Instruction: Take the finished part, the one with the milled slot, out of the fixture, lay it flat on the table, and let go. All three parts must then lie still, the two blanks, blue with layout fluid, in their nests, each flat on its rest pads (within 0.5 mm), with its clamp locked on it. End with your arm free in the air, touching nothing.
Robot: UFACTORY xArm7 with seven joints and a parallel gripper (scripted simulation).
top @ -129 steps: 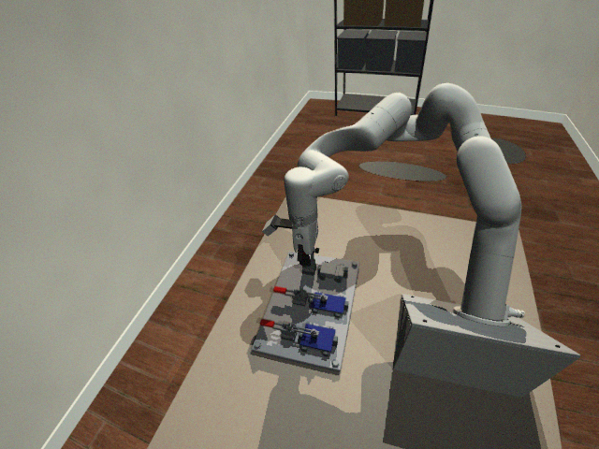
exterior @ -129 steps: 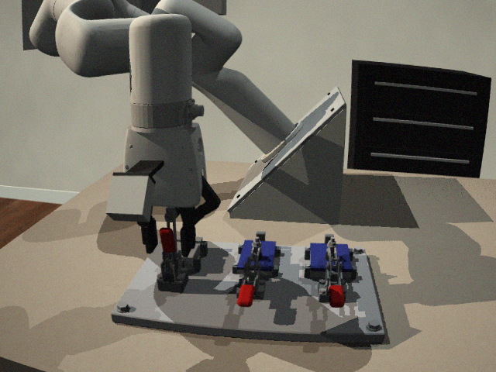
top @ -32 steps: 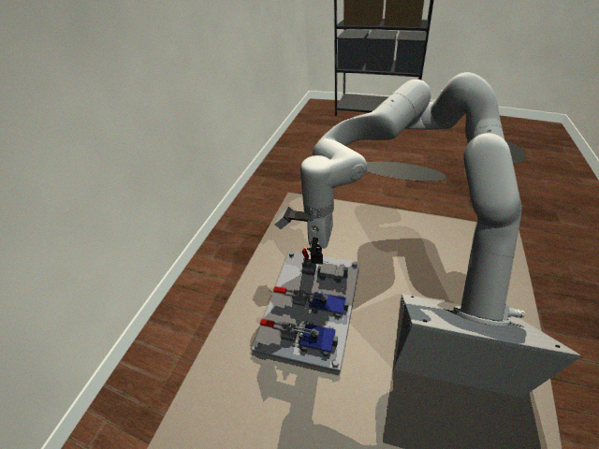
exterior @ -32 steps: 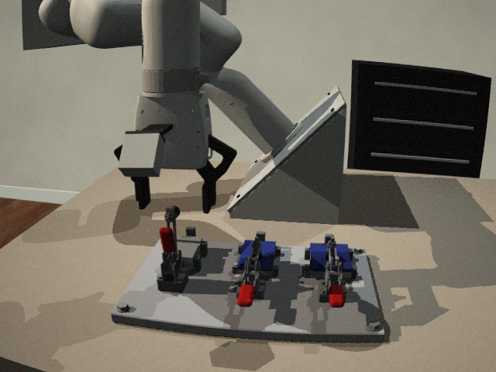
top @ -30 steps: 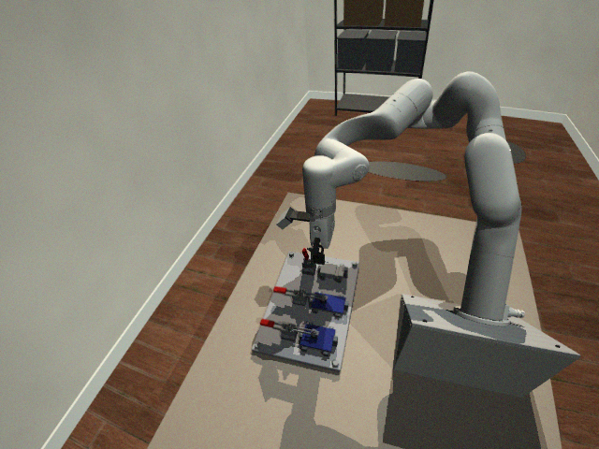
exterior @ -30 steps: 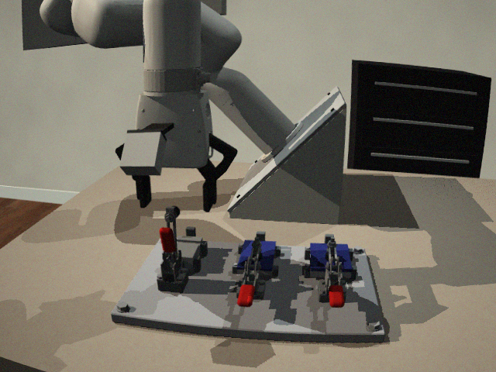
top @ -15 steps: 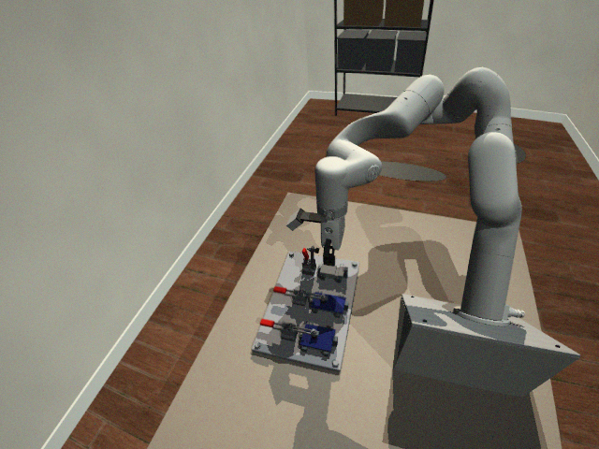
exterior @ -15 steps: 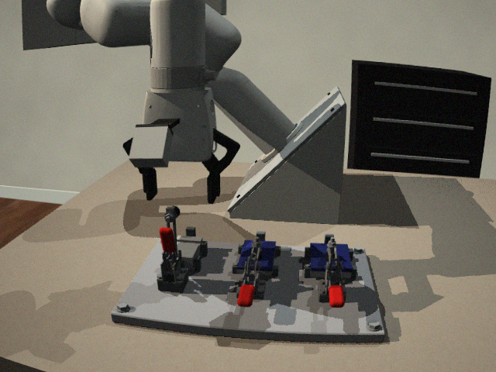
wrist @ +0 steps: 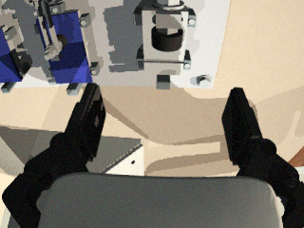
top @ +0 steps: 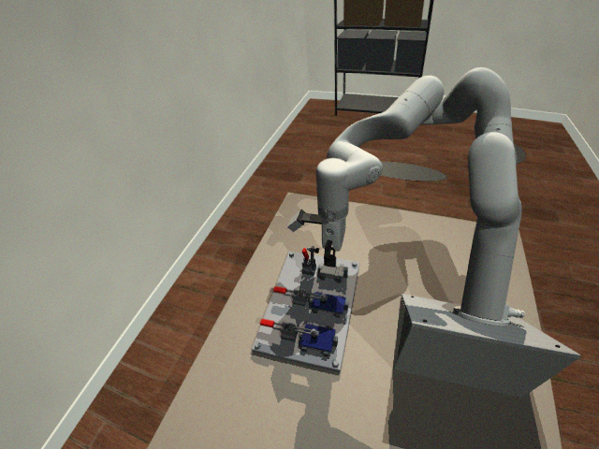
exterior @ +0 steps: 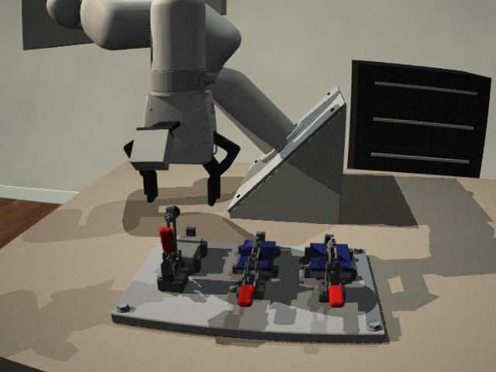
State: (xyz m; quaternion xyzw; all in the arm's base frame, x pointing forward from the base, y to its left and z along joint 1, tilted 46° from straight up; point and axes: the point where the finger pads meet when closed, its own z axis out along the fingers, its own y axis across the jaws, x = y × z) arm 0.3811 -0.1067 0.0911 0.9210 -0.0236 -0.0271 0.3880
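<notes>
My hand is 9 cm above the grey finished part and 1 cm past it. Round my hand: grey fixture plate: 12 cm below, 11 cm to the left, 5 cm ahead; blue blank: 11 cm to the left, 10 cm below, 1 cm behind.
</notes>
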